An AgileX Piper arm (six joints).
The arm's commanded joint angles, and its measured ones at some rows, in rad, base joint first. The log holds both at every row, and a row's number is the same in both.
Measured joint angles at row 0: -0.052 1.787 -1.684 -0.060 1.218 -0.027
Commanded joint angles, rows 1 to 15: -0.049 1.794 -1.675 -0.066 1.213 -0.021; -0.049 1.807 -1.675 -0.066 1.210 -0.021; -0.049 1.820 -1.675 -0.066 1.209 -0.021; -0.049 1.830 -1.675 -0.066 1.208 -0.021; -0.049 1.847 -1.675 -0.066 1.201 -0.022; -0.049 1.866 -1.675 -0.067 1.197 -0.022; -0.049 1.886 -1.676 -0.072 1.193 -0.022; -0.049 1.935 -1.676 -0.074 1.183 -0.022; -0.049 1.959 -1.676 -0.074 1.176 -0.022; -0.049 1.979 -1.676 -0.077 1.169 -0.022; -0.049 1.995 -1.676 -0.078 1.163 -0.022; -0.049 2.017 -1.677 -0.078 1.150 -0.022; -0.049 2.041 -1.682 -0.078 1.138 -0.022; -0.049 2.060 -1.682 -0.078 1.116 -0.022; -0.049 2.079 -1.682 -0.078 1.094 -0.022
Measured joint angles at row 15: -0.052 2.055 -1.684 -0.068 1.128 -0.023
